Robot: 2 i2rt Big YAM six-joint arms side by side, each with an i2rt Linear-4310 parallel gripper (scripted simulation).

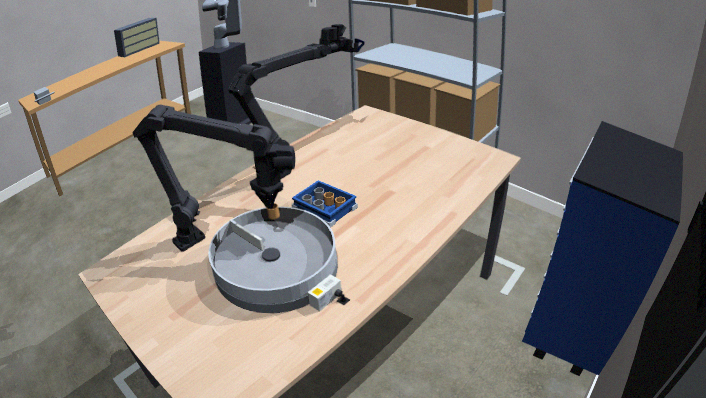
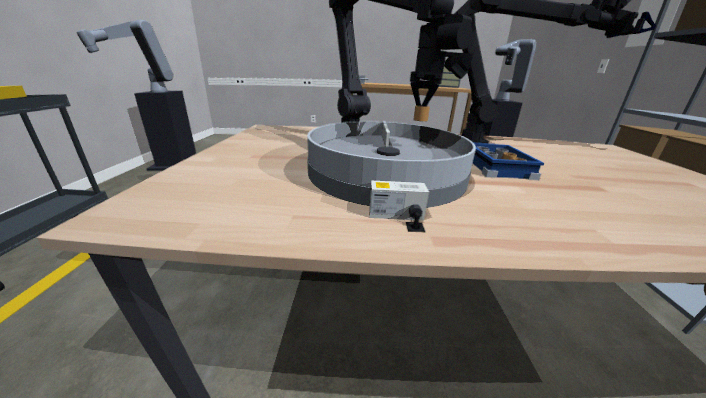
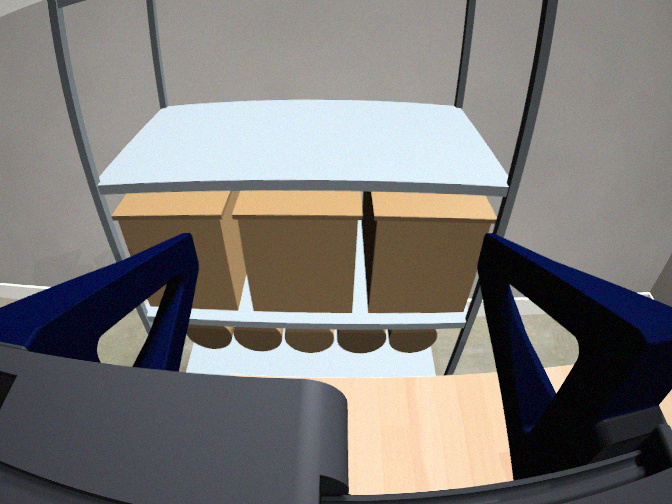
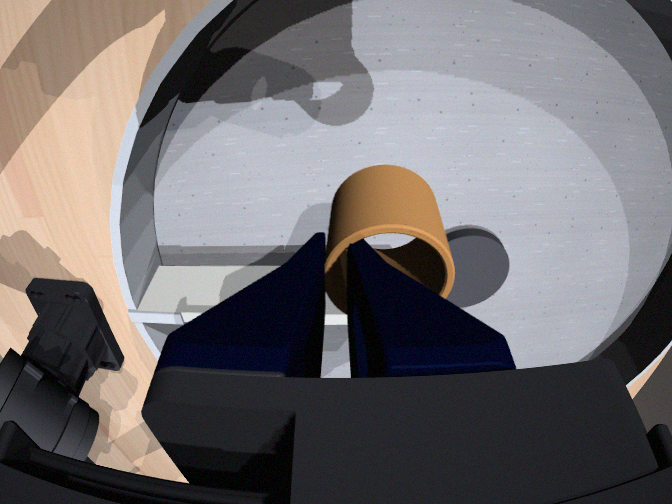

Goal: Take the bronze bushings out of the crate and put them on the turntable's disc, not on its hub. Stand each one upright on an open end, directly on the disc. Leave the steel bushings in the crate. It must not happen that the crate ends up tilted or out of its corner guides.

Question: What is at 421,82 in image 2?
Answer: My right gripper.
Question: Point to a turntable disc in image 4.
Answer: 537,134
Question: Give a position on a blue crate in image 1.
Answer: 329,213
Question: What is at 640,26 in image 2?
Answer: My left gripper.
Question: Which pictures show the blue crate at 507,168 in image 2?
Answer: Image 1 and image 2 only.
